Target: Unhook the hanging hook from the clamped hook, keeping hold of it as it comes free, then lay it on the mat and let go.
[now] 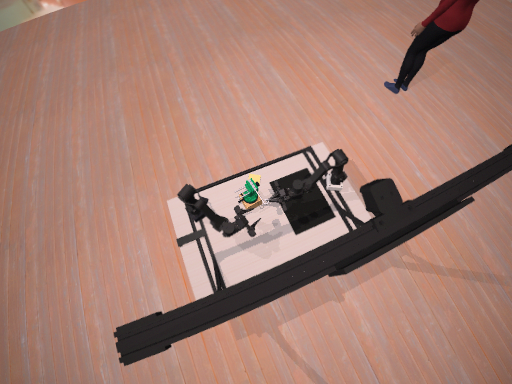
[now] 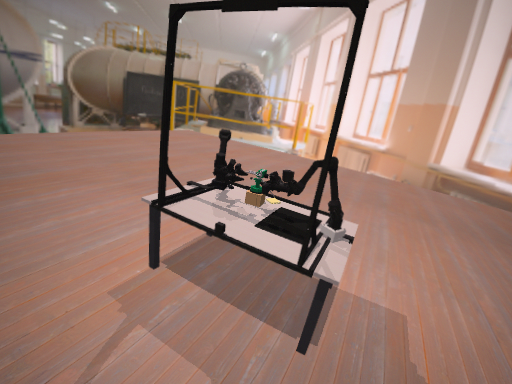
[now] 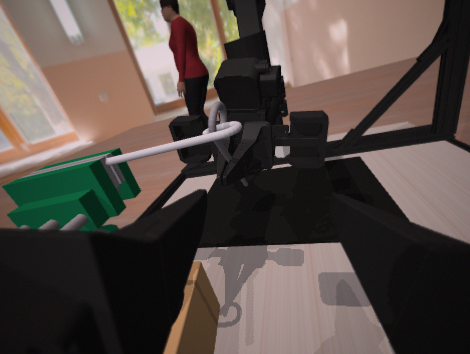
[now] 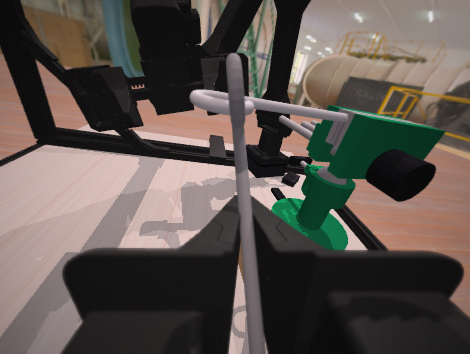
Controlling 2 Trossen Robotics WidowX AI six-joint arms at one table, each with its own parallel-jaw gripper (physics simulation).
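The clamped hook is a thin grey rod held level in a green clamp, its curled end pointing away from the clamp. The hanging hook is a similar grey rod, upright, its curved top crossing the clamped hook's curl; the two look linked or overlapping. My right gripper is shut on the hanging hook's shank below the crossing. My left gripper is open and empty, facing them. The black mat lies flat below the right arm.
The green clamp stands on an orange-brown block. A yellow piece lies behind it. The table's black frame has tall posts and a beam along one side. A person stands away from the table.
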